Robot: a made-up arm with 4 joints.
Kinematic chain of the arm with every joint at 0, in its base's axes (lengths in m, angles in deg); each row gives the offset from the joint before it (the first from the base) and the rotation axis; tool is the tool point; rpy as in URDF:
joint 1: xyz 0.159 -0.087 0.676 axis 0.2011 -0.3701 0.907
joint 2: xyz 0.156 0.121 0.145 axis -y
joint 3: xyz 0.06 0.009 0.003 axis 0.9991 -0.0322 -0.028
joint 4: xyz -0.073 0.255 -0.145 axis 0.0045 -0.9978 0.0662
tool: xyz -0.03 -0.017 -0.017 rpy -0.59 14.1 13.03
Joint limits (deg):
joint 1: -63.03..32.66
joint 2: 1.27..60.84
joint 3: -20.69..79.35
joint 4: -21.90..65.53
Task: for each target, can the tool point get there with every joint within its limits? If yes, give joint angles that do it. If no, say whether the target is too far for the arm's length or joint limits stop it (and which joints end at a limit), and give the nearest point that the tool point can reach.
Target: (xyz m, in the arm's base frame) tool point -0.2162 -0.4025 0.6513
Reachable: no: joint limits stop it (at a limit: joint 1, joint 2, joint 3, joint 4) | nearest point -0.0797 0.1391 0.8906 | short by 0.608 m
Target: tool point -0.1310 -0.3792 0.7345
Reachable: no: joint limits stop it (at a limit: joint 1, joint 2, joint 3, joint 4) | nearest point -0.0797 0.1391 0.8906 | short by 0.544 m
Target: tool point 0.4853 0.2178 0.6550
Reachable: yes | joints -18.69 51.81 7.16 -15.28
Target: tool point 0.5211 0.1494 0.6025
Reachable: yes | joints -34.49 35.77 10.65 1.43
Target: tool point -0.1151 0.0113 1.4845
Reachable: no: too far | nearest point 0.0264 0.1898 1.0609 | short by 0.481 m
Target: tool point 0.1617 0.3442 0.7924
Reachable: yes | joints 20.56 33.04 22.07 -2.28
